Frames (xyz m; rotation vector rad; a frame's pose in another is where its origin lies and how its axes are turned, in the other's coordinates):
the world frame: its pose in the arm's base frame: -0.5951 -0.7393 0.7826 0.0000 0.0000 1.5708
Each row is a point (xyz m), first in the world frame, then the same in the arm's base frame.
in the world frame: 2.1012 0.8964 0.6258
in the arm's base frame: -1.4915 1.3619 1.4084
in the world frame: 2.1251 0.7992 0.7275
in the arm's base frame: -1.3943 1.3858 1.5101
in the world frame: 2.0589 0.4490 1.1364
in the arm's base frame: -1.0441 1.3196 1.9190
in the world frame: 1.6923 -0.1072 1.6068
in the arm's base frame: -0.4879 0.9530 2.3894
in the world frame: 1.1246 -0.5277 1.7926
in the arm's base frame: -0.0674 0.3853 2.5752
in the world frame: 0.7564 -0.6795 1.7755
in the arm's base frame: 0.0844 0.0171 2.5581
